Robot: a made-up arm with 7 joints. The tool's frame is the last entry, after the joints.
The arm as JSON. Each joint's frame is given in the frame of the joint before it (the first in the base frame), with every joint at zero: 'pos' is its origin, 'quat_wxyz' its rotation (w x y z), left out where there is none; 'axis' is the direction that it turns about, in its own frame. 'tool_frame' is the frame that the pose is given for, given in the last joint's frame.
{
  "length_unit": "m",
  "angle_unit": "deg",
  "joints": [
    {
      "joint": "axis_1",
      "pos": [
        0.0,
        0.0,
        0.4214
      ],
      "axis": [
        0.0,
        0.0,
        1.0
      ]
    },
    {
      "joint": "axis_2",
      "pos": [
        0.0,
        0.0,
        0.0
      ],
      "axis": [
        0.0,
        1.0,
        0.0
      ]
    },
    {
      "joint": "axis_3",
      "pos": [
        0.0,
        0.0,
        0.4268
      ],
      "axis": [
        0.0,
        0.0,
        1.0
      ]
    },
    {
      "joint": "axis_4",
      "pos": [
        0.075,
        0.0,
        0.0
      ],
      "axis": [
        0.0,
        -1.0,
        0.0
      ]
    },
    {
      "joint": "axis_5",
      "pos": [
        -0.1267,
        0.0,
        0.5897
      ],
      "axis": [
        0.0,
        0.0,
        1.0
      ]
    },
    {
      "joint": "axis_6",
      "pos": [
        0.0,
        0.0,
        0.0
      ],
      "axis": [
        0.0,
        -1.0,
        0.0
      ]
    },
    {
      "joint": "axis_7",
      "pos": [
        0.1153,
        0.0,
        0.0
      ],
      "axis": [
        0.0,
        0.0,
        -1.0
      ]
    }
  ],
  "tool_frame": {
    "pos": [
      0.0,
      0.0,
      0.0
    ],
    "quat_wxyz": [
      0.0,
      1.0,
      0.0,
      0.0
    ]
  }
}
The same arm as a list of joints. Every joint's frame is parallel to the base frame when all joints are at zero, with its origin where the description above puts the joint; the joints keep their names.
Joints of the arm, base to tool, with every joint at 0 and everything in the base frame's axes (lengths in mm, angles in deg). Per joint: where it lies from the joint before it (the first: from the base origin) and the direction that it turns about. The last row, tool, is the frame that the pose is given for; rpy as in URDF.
axis_1: origin 0.0 0.0 421.4 axis 0 0 1
axis_2: origin 0.0 0.0 0.0 axis 0 1 0
axis_3: origin 0.0 0.0 426.8 axis 0 0 1
axis_4: origin 75.0 0.0 0.0 axis 0 -1 0
axis_5: origin -126.7 0.0 589.7 axis 0 0 1
axis_6: origin 0.0 0.0 0.0 axis 0 -1 0
axis_7: origin 115.3 0.0 0.0 axis 0 0 -1
tool: origin 0.0 0.0 0.0 rpy 180.00 0.00 0.00

